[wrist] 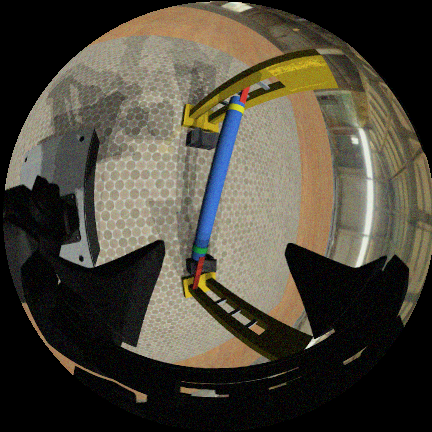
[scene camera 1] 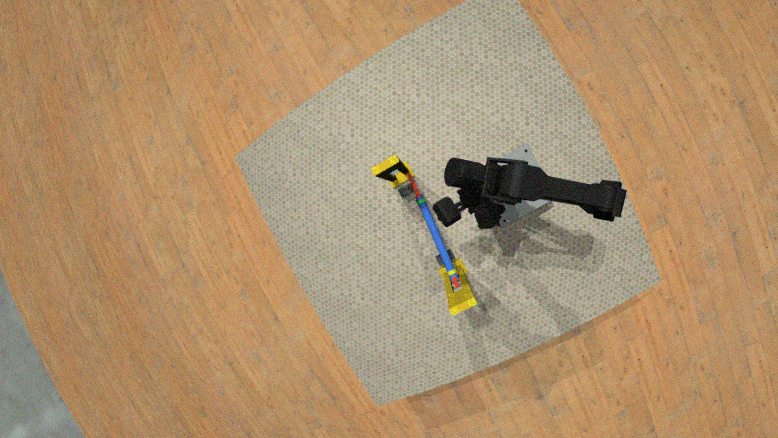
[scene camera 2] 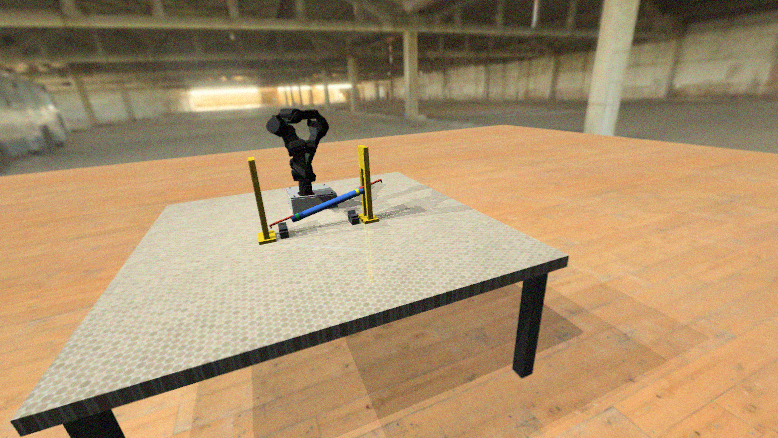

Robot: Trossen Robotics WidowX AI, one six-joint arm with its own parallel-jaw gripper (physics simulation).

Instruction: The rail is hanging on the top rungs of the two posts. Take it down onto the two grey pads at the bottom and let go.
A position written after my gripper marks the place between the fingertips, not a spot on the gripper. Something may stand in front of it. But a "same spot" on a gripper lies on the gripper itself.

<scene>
my gripper: wrist; scene camera 1 450,212; scene camera 2
same spot on my gripper: (scene camera 2: 298,154) = (wrist: 326,309)
</scene>
